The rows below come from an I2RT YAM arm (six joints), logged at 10 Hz.
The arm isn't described. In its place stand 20 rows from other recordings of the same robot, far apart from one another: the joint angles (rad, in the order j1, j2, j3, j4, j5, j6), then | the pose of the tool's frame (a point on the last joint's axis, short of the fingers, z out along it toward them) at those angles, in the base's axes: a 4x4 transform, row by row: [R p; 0 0 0 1], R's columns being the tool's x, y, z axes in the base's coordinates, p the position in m.
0.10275 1.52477 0.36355 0.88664 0.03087 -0.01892 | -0.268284, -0.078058, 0.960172, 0.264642; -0.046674, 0.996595, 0.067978, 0.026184; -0.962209, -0.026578, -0.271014, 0.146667; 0, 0, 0, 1
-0.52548 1.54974 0.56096 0.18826 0.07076 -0.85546 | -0.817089, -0.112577, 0.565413, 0.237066; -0.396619, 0.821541, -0.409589, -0.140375; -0.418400, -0.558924, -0.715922, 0.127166; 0, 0, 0, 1
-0.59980 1.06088 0.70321 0.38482 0.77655 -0.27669 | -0.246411, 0.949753, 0.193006, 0.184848; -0.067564, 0.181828, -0.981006, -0.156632; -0.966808, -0.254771, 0.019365, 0.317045; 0, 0, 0, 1
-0.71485 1.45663 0.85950 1.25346 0.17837 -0.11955 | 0.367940, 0.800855, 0.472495, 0.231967; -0.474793, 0.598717, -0.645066, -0.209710; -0.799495, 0.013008, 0.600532, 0.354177; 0, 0, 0, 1
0.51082 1.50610 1.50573 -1.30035 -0.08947 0.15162 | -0.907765, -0.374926, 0.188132, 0.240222; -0.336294, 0.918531, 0.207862, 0.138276; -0.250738, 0.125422, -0.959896, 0.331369; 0, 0, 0, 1
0.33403 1.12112 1.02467 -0.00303 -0.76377 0.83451 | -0.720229, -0.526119, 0.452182, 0.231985; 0.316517, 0.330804, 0.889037, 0.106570; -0.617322, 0.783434, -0.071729, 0.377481; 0, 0, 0, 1
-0.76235 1.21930 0.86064 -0.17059 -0.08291 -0.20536 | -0.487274, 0.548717, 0.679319, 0.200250; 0.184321, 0.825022, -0.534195, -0.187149; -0.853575, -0.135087, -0.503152, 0.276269; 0, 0, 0, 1
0.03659 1.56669 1.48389 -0.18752 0.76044 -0.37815 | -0.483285, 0.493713, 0.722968, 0.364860; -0.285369, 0.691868, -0.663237, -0.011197; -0.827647, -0.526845, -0.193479, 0.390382; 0, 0, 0, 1
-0.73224 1.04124 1.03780 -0.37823 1.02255 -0.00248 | -0.279323, 0.936762, -0.210847, 0.141615; 0.249362, -0.141284, -0.958049, -0.168161; -0.927253, -0.320182, -0.194129, 0.366025; 0, 0, 0, 1
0.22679 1.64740 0.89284 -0.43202 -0.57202 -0.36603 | -0.705081, -0.684468, 0.185374, 0.286776; -0.471548, 0.647795, 0.598334, 0.085955; -0.529625, 0.334462, -0.779508, 0.156270; 0, 0, 0, 1
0.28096 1.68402 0.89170 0.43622 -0.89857 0.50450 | -0.717265, -0.606066, 0.343823, 0.333087; 0.106294, 0.392488, 0.913594, 0.125119; -0.688645, 0.691836, -0.217097, 0.209980; 0, 0, 0, 1
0.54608 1.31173 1.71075 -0.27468 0.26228 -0.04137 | 0.117544, -0.277092, 0.953626, 0.228994; 0.024693, 0.960802, 0.276133, 0.128364; -0.992761, -0.008910, 0.119779, 0.532605; 0, 0, 0, 1
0.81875 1.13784 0.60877 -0.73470 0.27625 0.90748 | -0.910207, 0.115164, 0.397820, 0.132610; 0.136667, 0.990275, 0.026020, 0.127551; -0.390955, 0.078052, -0.917095, 0.178092; 0, 0, 0, 1
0.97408 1.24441 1.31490 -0.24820 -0.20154 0.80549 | -0.733127, -0.566501, 0.376300, 0.152953; 0.178211, 0.373952, 0.910165, 0.237837; -0.656328, 0.734327, -0.173198, 0.421423; 0, 0, 0, 1
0.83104 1.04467 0.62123 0.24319 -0.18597 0.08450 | -0.192035, -0.835293, 0.515178, 0.158715; -0.087373, 0.537416, 0.838779, 0.183672; -0.977491, 0.116062, -0.176184, 0.276290; 0, 0, 0, 1
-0.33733 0.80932 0.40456 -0.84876 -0.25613 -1.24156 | -0.522270, -0.768985, 0.368641, 0.116697; -0.786914, 0.601164, 0.139174, -0.031372; -0.328636, -0.217402, -0.919095, 0.160235; 0, 0, 0, 1
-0.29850 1.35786 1.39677 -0.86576 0.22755 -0.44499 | -0.820954, 0.087680, 0.564222, 0.265531; -0.186153, 0.893054, -0.409636, -0.090105; -0.539798, -0.441324, -0.716834, 0.361056; 0, 0, 0, 1
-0.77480 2.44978 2.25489 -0.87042 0.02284 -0.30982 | -0.811075, 0.483003, 0.329947, 0.376971; 0.367497, 0.859611, -0.354987, -0.370202; -0.455086, -0.166667, -0.874711, 0.197449; 0, 0, 0, 1
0.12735 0.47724 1.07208 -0.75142 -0.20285 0.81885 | -0.340676, -0.106830, 0.934092, 0.060914; 0.677605, 0.660840, 0.322710, 0.015031; -0.651760, 0.742885, -0.152744, 0.404773; 0, 0, 0, 1
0.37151 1.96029 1.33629 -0.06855 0.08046 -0.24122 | -0.505046, -0.437528, 0.743974, 0.409525; -0.452315, 0.868309, 0.203596, 0.156481; -0.735078, -0.233685, -0.636436, 0.193365; 0, 0, 0, 1
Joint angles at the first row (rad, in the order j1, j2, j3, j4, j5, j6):
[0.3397 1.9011 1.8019 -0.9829 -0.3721 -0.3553]
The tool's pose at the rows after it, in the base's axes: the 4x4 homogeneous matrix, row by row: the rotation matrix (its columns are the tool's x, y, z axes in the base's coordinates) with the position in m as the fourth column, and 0 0 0 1 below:
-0.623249, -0.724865, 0.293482, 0.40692; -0.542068, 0.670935, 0.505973, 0.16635; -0.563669, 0.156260, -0.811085, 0.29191; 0, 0, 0, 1
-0.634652, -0.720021, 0.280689, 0.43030; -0.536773, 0.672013, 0.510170, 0.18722; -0.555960, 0.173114, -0.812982, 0.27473; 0, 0, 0, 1
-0.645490, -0.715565, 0.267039, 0.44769; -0.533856, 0.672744, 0.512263, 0.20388; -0.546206, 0.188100, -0.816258, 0.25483; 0, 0, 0, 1
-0.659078, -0.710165, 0.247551, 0.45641; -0.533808, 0.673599, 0.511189, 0.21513; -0.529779, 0.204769, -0.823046, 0.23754; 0, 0, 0, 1
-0.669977, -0.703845, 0.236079, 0.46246; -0.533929, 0.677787, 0.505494, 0.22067; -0.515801, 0.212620, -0.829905, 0.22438; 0, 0, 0, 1
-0.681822, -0.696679, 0.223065, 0.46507; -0.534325, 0.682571, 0.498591, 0.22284; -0.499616, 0.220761, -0.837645, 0.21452; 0, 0, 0, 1
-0.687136, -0.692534, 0.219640, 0.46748; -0.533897, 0.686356, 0.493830, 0.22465; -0.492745, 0.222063, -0.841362, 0.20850; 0, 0, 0, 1
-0.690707, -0.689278, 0.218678, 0.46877; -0.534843, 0.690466, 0.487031, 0.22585; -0.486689, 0.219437, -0.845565, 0.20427; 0, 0, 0, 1
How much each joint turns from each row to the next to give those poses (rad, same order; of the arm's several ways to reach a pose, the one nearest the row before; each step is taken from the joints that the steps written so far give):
[0.0183 0.1312 0.1316 0.0195 -0.0080 0.0385]
[0.0244 0.1312 0.1328 -0.0038 0.0026 0.0320]
[0.0183 0.1092 0.1003 0.0022 0.0012 0.0241]
[0.0138 0.0697 0.0534 0.0005 -0.0008 0.0183]
[0.0053 0.0473 0.0332 0.0003 0.0031 0.0099]
[0.0019 0.0256 0.0095 -0.0011 0.0019 0.0069]
[0.0016 0.0194 0.0122 0.0011 0.0038 0.0045]
[0.0015 0.0119 0.0057 0.0012 0.0069 0.0027]

